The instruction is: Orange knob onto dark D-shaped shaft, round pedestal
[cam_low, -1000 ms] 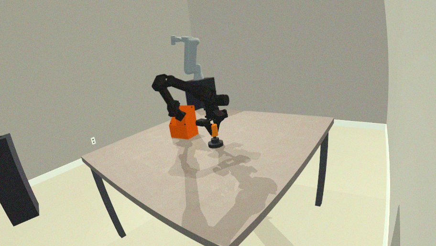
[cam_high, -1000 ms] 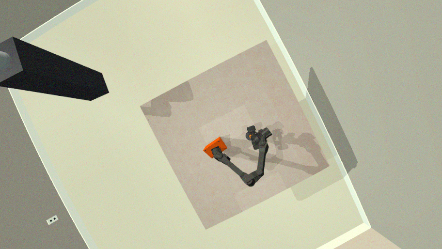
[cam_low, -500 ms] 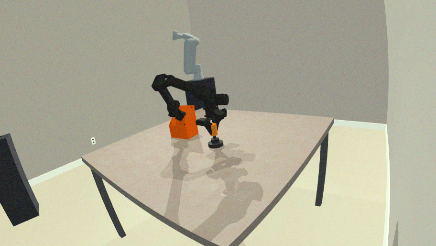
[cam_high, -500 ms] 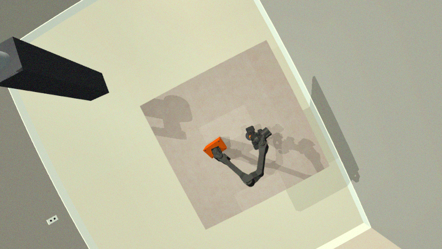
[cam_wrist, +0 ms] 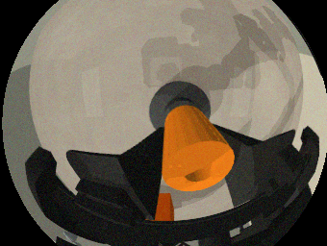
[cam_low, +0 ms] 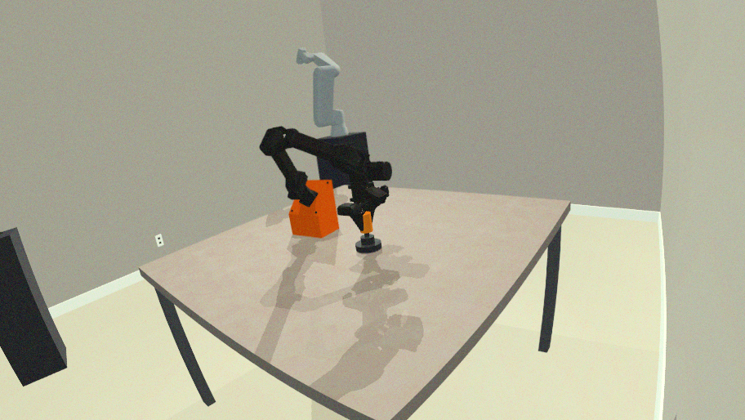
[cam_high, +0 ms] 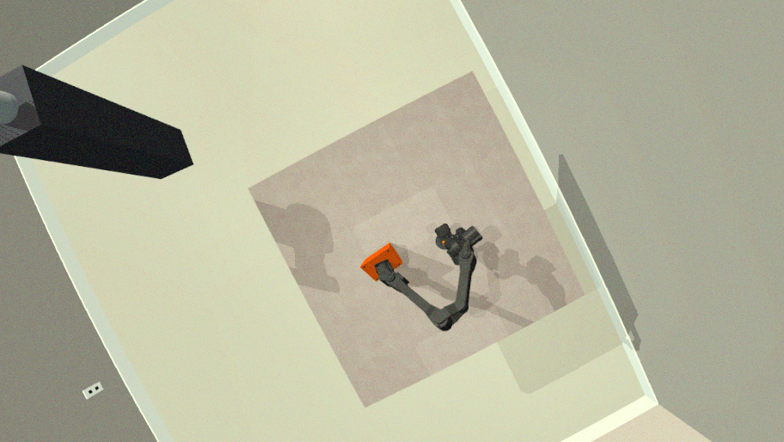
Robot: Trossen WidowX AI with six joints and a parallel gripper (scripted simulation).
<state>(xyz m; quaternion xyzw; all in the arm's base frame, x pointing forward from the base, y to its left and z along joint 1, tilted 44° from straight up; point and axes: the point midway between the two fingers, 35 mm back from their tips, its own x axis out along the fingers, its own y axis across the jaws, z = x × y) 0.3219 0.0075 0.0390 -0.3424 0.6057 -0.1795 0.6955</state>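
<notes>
The orange knob lies 2 cm above my gripper tip. The rest, counted from my gripper tip: dark round pedestal (4 cm below).
</notes>
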